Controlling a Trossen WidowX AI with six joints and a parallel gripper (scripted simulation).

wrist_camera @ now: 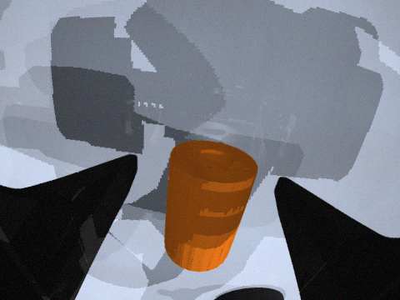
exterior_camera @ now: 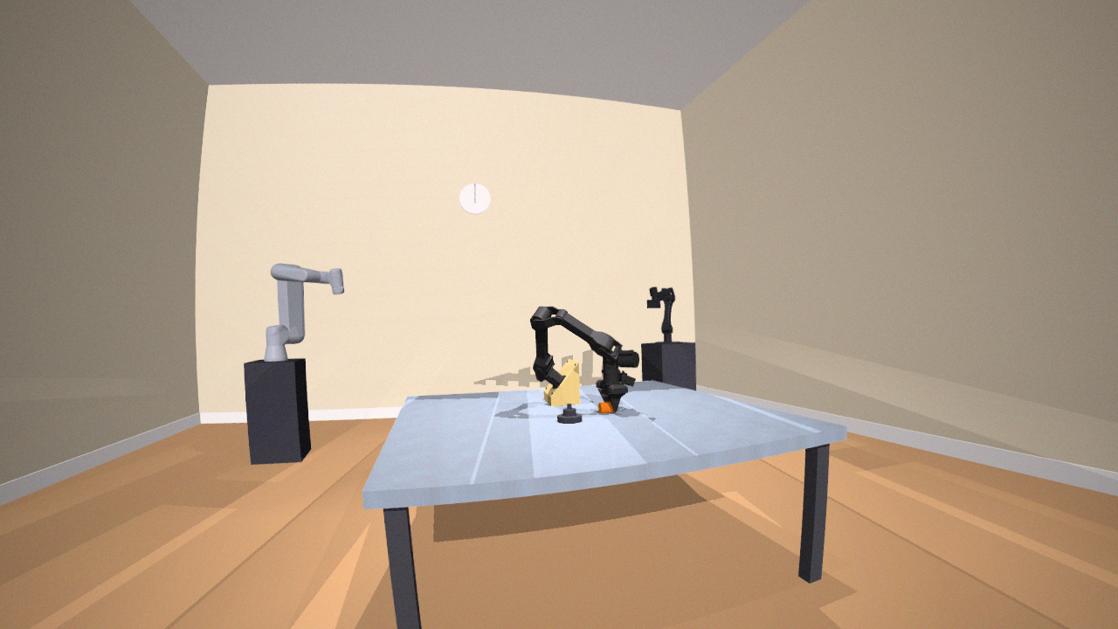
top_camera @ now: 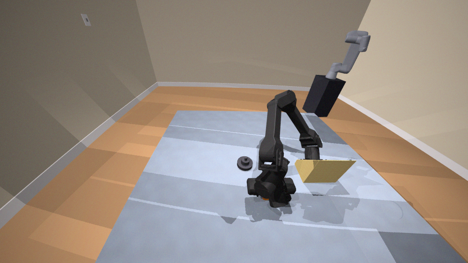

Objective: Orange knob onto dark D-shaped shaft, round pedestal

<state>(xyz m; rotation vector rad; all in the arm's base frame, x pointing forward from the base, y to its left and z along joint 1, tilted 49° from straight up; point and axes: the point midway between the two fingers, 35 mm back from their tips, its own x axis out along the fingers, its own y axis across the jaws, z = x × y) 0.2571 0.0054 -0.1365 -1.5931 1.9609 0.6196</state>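
Right now the orange knob is 2 cm to the right of my gripper tip and 1 cm above it. Also, from my gripper tip: dark round pedestal (19 cm to the right, 6 cm ahead, 2 cm above).
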